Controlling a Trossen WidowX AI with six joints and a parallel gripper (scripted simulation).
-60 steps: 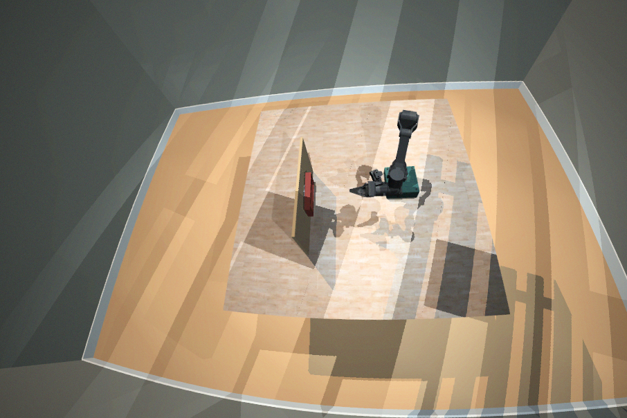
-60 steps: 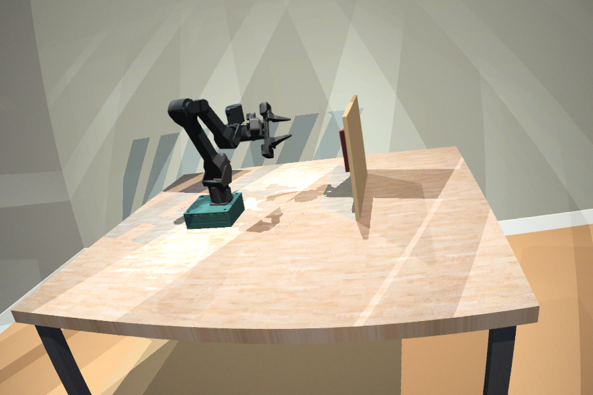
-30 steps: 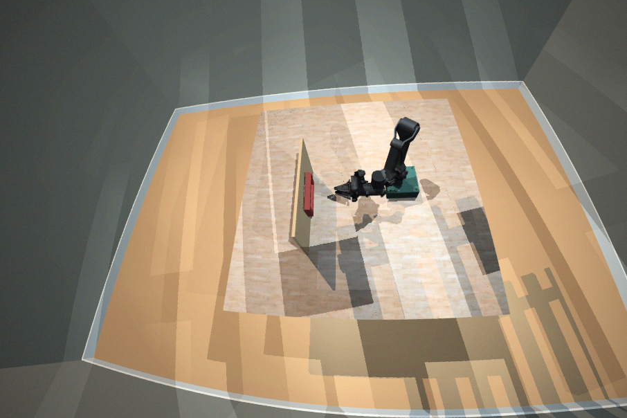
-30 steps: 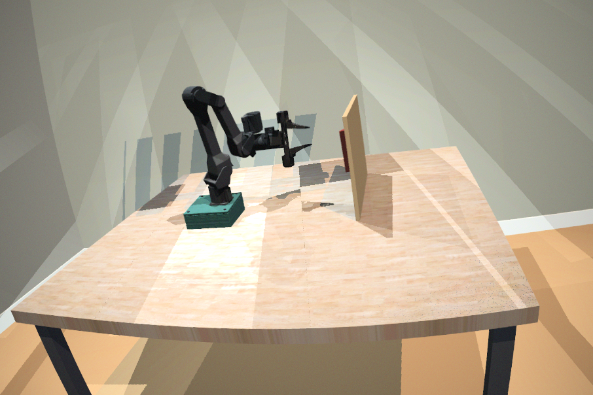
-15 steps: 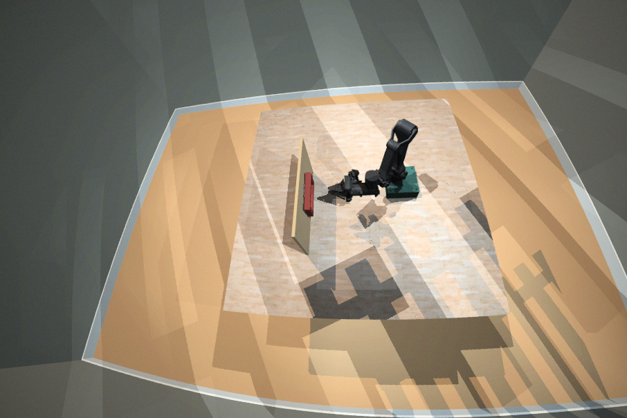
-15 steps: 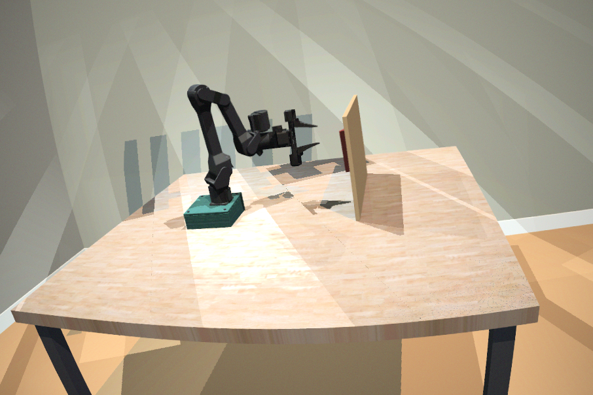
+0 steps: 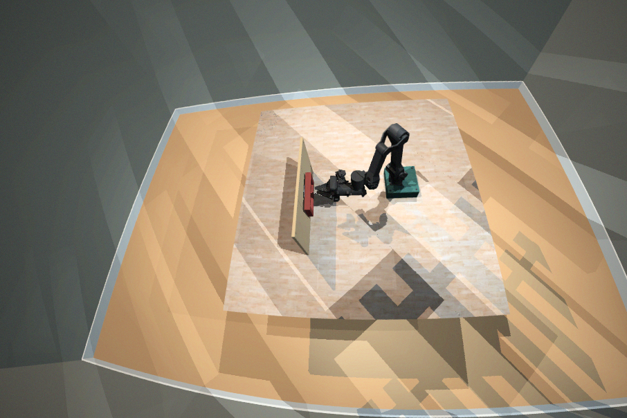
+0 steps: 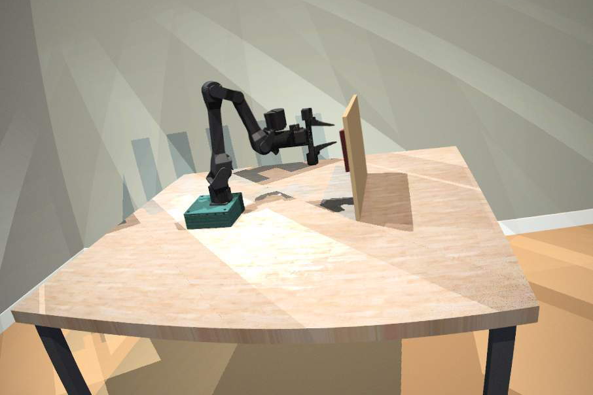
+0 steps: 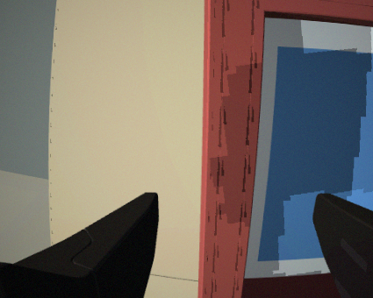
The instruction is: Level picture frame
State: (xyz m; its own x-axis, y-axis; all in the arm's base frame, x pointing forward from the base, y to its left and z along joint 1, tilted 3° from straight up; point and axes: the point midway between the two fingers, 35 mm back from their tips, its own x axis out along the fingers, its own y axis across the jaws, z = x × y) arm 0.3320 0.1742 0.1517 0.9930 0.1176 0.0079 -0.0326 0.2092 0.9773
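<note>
Right now the picture frame is 50 mm below my gripper tip and 50 mm ahead of it. From my gripper tip the other things lie so: wall panel 60 mm below, 60 mm ahead, 10 mm to the left.
</note>
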